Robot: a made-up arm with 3 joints. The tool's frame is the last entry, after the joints.
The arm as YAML. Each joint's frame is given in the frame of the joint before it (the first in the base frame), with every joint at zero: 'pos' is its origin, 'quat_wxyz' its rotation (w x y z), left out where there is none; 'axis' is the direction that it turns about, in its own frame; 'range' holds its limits. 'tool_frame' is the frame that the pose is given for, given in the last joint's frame.
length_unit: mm
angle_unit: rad
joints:
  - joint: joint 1
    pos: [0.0, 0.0, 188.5]
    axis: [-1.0, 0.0, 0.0]
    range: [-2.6, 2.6]
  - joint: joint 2
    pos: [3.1, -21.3, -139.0]
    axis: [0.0, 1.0, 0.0]
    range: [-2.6, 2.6]
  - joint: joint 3
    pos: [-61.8, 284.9, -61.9]
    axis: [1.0, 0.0, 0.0]
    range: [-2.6, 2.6]
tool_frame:
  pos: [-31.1, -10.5, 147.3]
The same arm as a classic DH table. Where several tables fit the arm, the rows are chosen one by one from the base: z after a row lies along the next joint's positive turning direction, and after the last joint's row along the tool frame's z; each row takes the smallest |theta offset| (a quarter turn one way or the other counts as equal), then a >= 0, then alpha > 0; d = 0 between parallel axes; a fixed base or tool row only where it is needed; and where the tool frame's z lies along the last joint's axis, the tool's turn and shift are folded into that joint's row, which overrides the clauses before.
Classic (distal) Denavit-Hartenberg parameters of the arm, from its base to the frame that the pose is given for. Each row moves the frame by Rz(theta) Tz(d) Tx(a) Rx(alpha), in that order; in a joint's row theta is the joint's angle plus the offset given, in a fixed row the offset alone. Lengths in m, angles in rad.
base (fixed): theta offset -1.5708  d 0.1885  a 0.0000  alpha 1.5708
joint 1: theta offset -1.5708  d -0.0031  a 0.1390  alpha 1.5708
joint 2: theta offset 0.0000  d 0.2636  a 0.0619  alpha 1.5708
joint 3: theta offset -1.5708  d -0.0929  a 0.0105  alpha 1.5708
tool (fixed): theta offset 1.5708  d 0.1473  a 0.0000  alpha 0.0000
Joint limits (rad, base to tool): -2.6000..2.6000 -2.6000..2.6000 -2.6000..2.6000

